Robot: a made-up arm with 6 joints. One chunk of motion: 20 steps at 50 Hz.
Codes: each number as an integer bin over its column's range. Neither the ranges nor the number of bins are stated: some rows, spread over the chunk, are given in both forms.
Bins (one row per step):
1: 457 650 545 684 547 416
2: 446 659 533 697 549 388
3: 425 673 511 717 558 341
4: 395 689 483 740 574 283
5: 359 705 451 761 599 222
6: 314 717 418 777 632 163
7: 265 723 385 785 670 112
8: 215 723 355 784 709 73
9: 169 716 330 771 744 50
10: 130 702 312 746 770 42
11: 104 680 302 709 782 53
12: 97 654 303 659 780 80
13: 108 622 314 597 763 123
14: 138 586 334 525 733 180
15: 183 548 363 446 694 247
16: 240 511 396 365 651 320
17: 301 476 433 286 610 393
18: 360 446 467 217 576 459
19: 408 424 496 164 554 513
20: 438 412 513 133 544 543
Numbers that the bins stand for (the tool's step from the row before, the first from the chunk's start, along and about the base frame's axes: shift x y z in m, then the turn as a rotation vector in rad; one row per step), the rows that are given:
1: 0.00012 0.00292 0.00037 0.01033 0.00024 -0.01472
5: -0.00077 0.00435 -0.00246 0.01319 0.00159 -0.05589
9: -0.00248 0.00463 -0.00609 0.01356 0.00536 -0.09239
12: -0.00313 0.00302 -0.00690 0.00941 0.00630 -0.08602
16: -0.00184 -0.00070 -0.00411 -0.00148 0.00294 -0.03509
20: -0.00005 -0.00328 -0.00059 -0.01007 0.00016 0.01223
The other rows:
2: 0.00002 0.00315 0.00001 0.01081 0.00029 -0.02066
3: -0.00017 0.00352 -0.00065 0.01156 0.00052 -0.03064
4: -0.00044 0.00393 -0.00150 0.01241 0.00094 -0.04294
6: -0.00117 0.00466 -0.00345 0.01378 0.00245 -0.06841
7: -0.00161 0.00482 -0.00444 0.01407 0.00344 -0.07923
8: -0.00206 0.00482 -0.00534 0.01404 0.00445 -0.08751
10: -0.00283 0.00427 -0.00663 0.01263 0.00604 -0.09409
11: -0.00306 0.00370 -0.00693 0.01126 0.00635 -0.09175
13: -0.00303 0.00219 -0.00657 0.00711 0.00586 -0.07690
14: -0.00276 0.00125 -0.00597 0.00444 0.00508 -0.06480
15: -0.00235 0.00026 -0.00510 0.00152 0.00406 -0.05058
17: -0.00129 -0.00161 -0.00300 -0.00441 0.00188 -0.01960
18: -0.00076 -0.00239 -0.00198 -0.00696 0.00099 -0.00559
19: -0.00032 -0.00296 -0.00111 -0.00893 0.00042 0.00586

